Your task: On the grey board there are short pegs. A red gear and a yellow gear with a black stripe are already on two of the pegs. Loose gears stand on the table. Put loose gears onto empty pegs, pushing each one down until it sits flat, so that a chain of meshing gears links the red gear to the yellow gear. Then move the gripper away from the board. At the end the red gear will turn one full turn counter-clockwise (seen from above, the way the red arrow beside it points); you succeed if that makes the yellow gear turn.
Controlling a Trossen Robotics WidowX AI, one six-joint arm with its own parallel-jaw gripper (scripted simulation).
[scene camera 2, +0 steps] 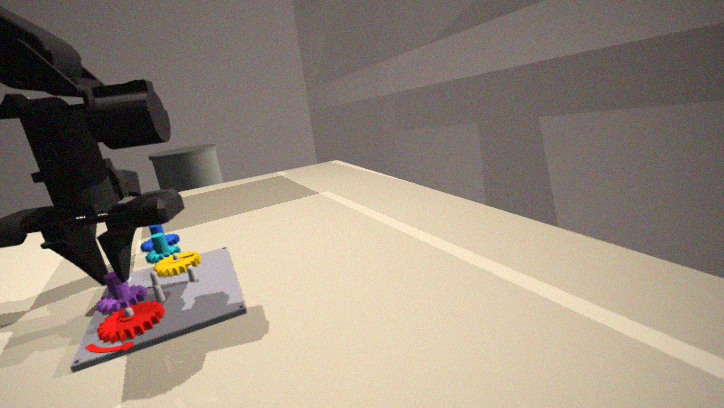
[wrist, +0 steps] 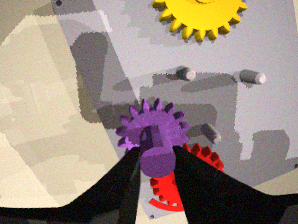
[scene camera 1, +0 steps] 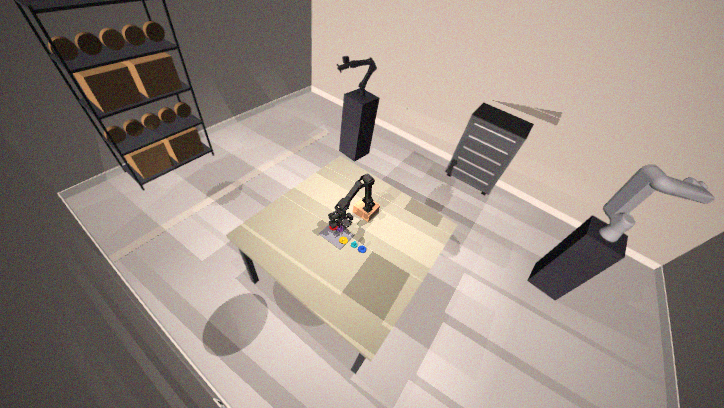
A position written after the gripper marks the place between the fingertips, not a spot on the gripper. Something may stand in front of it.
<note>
The gripper [scene camera 2: 116,282] holds a purple gear [scene camera 2: 120,295]. Further things: a red gear [wrist: 165,188] and a grey board [wrist: 131,57].
The purple gear also shows in the wrist view [wrist: 156,130]. The gripper is seen too in the wrist view [wrist: 156,152].
</note>
